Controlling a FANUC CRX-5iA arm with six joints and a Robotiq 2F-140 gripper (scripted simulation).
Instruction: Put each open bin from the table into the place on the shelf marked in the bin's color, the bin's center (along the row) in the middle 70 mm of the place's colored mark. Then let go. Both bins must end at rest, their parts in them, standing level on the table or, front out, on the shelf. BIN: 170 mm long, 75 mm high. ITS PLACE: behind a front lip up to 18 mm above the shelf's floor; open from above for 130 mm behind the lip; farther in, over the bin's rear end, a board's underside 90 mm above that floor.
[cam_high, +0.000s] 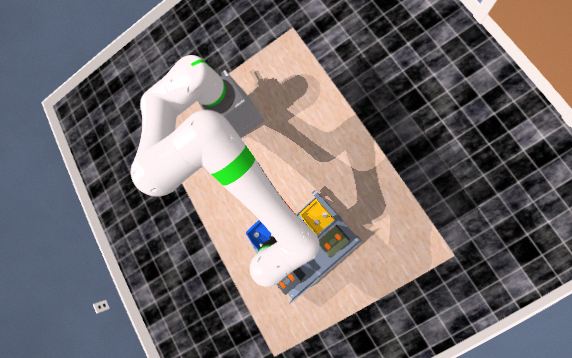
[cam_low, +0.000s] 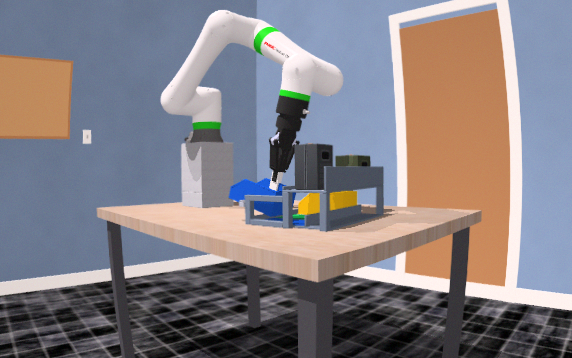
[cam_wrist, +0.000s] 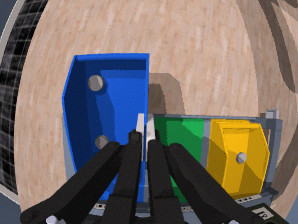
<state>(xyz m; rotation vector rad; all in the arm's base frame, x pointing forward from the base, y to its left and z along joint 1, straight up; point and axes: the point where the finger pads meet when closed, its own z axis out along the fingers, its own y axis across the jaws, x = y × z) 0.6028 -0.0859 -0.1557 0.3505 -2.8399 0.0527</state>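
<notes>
Right now my hand is 50 mm to the left of the blue bin and 40 mm above it. Also, from my hand: yellow bin 190 mm to the left, 80 mm below, 30 mm ahead; dark box 180 mm ahead, 40 mm above, 10 mm to the right.
</notes>
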